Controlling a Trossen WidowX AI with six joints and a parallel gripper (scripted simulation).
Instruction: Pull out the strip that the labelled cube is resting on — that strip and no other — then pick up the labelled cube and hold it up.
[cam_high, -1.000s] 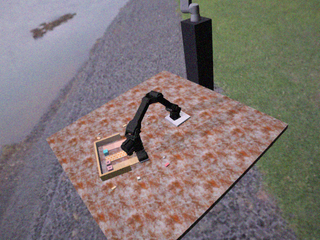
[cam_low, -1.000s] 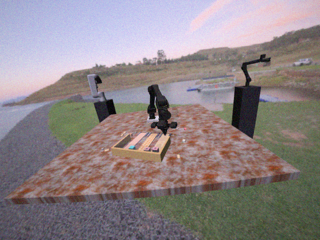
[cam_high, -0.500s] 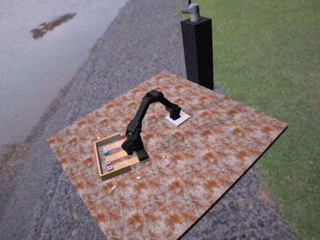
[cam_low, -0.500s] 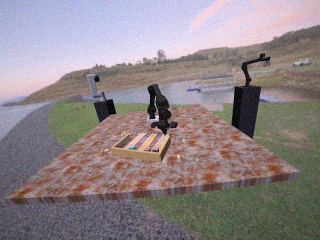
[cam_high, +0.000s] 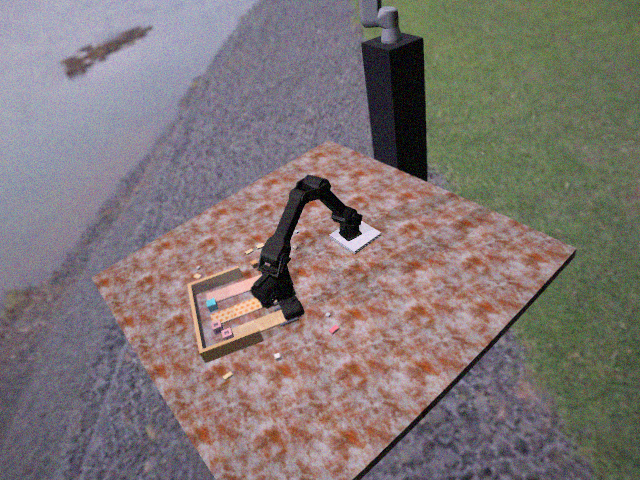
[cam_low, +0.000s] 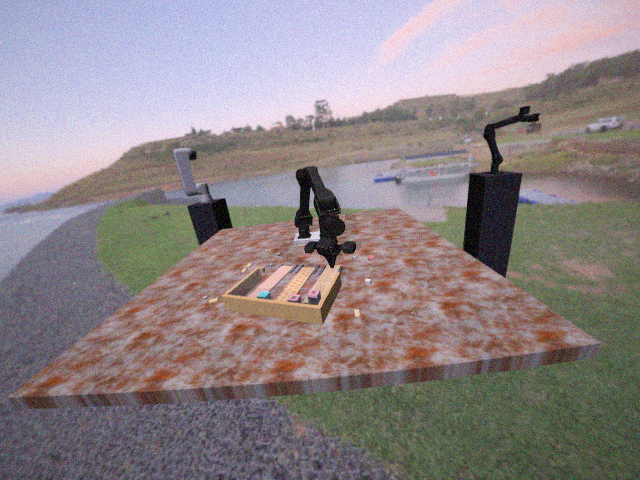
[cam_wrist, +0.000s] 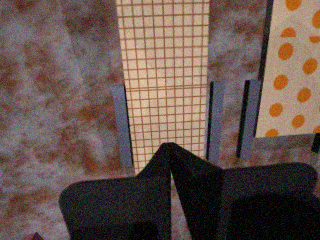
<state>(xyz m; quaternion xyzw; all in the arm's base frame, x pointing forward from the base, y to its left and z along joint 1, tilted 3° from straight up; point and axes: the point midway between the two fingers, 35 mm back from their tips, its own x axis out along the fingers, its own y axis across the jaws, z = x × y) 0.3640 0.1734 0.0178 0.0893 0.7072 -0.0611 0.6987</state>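
Now: gripper tip 100 mm short of the tan gridded strip and 20 mm to the left of it. Also, from my gripper tip: pink piece (70 mm behind, 150 mm to the left); then white block (120 mm ahead, 130 mm to the left).
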